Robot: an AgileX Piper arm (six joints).
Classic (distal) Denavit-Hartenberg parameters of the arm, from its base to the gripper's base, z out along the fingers. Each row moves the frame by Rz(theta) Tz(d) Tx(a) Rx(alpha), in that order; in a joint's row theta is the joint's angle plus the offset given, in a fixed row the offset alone. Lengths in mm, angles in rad.
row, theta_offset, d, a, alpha
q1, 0, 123, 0, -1.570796
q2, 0.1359, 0, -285, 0
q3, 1.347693, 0, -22, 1.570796
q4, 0, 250.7, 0, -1.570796
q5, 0, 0, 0, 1.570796
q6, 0, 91, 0, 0
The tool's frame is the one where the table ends.
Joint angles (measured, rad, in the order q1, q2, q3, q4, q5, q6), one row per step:
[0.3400, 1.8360, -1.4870, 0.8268, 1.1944, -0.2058]
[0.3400, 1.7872, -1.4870, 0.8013, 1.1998, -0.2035]
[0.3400, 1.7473, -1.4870, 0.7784, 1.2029, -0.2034]
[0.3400, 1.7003, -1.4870, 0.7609, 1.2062, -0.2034]
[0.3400, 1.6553, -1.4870, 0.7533, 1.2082, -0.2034]
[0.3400, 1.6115, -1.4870, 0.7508, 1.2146, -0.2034]
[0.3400, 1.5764, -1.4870, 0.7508, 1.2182, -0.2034]
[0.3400, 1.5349, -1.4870, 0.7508, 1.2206, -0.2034]
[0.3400, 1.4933, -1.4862, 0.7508, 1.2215, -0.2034]
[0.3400, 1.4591, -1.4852, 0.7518, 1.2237, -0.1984]
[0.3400, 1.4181, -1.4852, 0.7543, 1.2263, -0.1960]
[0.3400, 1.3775, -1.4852, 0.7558, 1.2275, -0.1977]
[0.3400, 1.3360, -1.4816, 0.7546, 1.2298, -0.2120]
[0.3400, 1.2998, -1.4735, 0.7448, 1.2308, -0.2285]
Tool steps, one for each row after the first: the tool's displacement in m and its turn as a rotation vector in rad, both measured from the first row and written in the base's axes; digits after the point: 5 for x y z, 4 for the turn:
[-0.00785, -0.00421, 0.01663, -0.0075, -0.0488, 0.0082]
[-0.01461, -0.00798, 0.02978, -0.0158, -0.0917, 0.0147]
[-0.02322, -0.01208, 0.04543, -0.0170, -0.1394, 0.0193]
[-0.03210, -0.01567, 0.06052, -0.0098, -0.1830, 0.0205]
[-0.04182, -0.01912, 0.07498, 0.0012, -0.2208, 0.0239]
[-0.04992, -0.02191, 0.08636, 0.0119, -0.2515, 0.0251]
[-0.05982, -0.02535, 0.09946, 0.0248, -0.2892, 0.0253]
[-0.07013, -0.02898, 0.11195, 0.0377, -0.3272, 0.0245]
[-0.07912, -0.03204, 0.12179, 0.0492, -0.3532, 0.0214]
[-0.09032, -0.03578, 0.13355, 0.0645, -0.3876, 0.0200]
[-0.10172, -0.03969, 0.14470, 0.0786, -0.4260, 0.0206]
[-0.11370, -0.04396, 0.15435, 0.0876, -0.4713, 0.0306]
[-0.12388, -0.04819, 0.16049, 0.0849, -0.5126, 0.0413]

